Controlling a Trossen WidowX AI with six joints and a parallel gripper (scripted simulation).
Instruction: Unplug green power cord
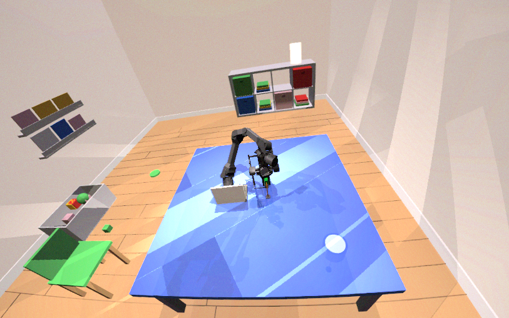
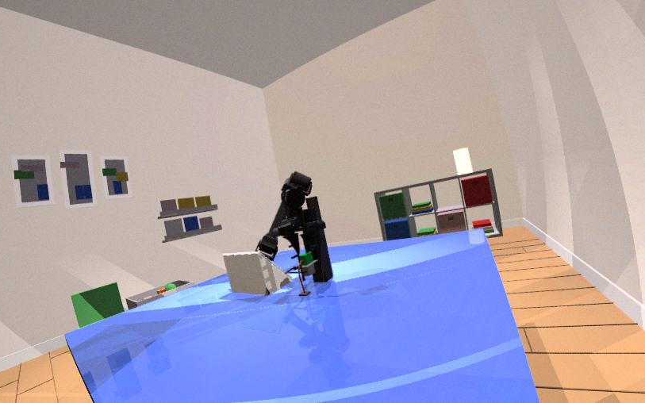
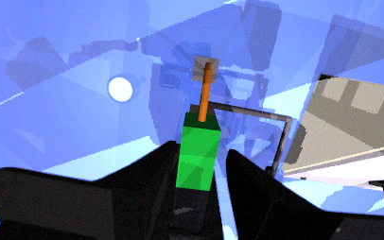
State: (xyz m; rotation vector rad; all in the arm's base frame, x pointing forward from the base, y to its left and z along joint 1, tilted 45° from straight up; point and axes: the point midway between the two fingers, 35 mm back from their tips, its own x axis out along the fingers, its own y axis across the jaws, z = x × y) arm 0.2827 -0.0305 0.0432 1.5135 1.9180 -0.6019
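The green plug is 10 mm behind my gripper tip, 30 mm to the left of it and 10 mm below it. The rest, counted from my gripper tip: grey pad 10 mm ahead, 40 mm to the right, 130 mm below.
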